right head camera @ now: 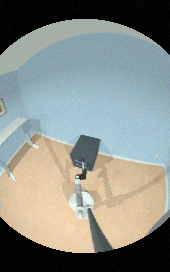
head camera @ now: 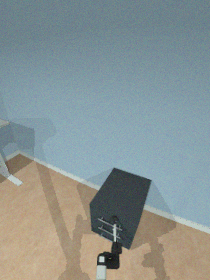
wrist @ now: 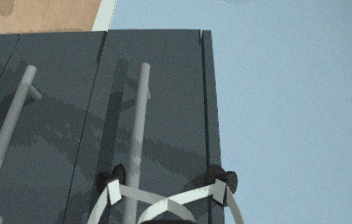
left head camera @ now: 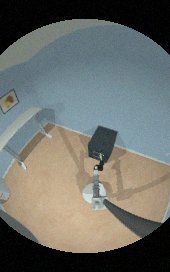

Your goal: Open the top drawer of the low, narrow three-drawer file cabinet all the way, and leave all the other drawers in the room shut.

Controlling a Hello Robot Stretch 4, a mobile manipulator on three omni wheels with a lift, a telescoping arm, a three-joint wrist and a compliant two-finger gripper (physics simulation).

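Note:
The low dark file cabinet stands against the blue wall. In the wrist view its top drawer is the rightmost front panel and looks flush and shut, with a grey bar handle. The handle of the drawer below shows at the left. My gripper is at the cabinet front, its fingers apart. The top handle passes between them, close beside the left finger and well away from the right one. The handle's lower end is hidden.
A white table stands along the left wall, and one of its feet shows in the head camera view. A pale box-like unit is at the left edge. A framed picture hangs on the left wall.

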